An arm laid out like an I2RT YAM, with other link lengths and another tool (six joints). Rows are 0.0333 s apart.
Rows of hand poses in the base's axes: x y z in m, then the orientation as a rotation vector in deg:
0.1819 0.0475 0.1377 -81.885 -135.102 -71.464
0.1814 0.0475 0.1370 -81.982 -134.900 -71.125
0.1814 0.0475 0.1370 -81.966 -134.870 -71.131
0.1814 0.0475 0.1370 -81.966 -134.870 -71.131
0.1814 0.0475 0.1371 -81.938 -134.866 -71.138
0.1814 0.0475 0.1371 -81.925 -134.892 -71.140
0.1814 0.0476 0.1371 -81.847 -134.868 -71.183
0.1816 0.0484 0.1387 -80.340 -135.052 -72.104
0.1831 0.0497 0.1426 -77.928 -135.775 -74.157
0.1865 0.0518 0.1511 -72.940 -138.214 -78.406
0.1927 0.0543 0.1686 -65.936 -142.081 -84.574
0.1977 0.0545 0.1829 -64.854 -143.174 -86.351
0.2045 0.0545 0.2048 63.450 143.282 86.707
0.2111 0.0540 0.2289 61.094 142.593 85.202
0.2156 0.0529 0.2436 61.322 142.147 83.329
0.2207 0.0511 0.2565 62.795 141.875 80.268
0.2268 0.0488 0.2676 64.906 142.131 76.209
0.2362 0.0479 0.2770 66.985 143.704 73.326
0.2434 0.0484 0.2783 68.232 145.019 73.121
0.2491 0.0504 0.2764 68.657 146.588 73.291
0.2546 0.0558 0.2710 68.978 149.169 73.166
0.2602 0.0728 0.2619 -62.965 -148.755 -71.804
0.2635 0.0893 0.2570 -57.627 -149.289 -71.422
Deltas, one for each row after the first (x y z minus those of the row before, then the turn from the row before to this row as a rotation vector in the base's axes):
-0.0005 0.0000 -0.0007 -0.009 0.328 0.000
0.0000 0.0000 0.0000 0.025 0.016 0.010
0.0000 0.0000 0.0000 0.000 0.000 0.000
0.0000 0.0000 0.0001 0.012 0.000 0.018
0.0000 0.0000 0.0000 -0.012 -0.016 0.009
0.0000 0.0001 0.0000 0.049 -0.005 0.046
0.0002 0.0008 0.0016 0.567 -0.568 0.868
0.0015 0.0013 0.0039 0.810 -1.569 1.247
0.0034 0.0021 0.0085 0.987 -3.961 2.442
0.0062 0.0025 0.0175 0.942 -6.218 3.043
0.0050 0.0002 0.0143 0.101 -1.808 0.167
0.0068 0.0000 0.0219 -0.415 -1.772 -0.017
0.0066 -0.0005 0.0241 -1.317 -2.071 0.041
0.0045 -0.0011 0.0147 -1.238 -0.446 -0.808
0.0051 -0.0018 0.0129 -1.885 0.260 -1.437
0.0061 -0.0023 0.0111 -2.474 0.943 -1.565
0.0094 -0.0009 0.0094 -1.618 2.019 -0.474
0.0072 0.0005 0.0013 0.119 1.609 0.256
0.0057 0.0020 -0.0019 0.259 1.336 0.790
0.0055 0.0054 -0.0054 0.102 1.946 1.364
0.0056 0.0170 -0.0091 0.652 1.518 4.484
0.0033 0.0165 -0.0049 0.282 -0.072 3.676

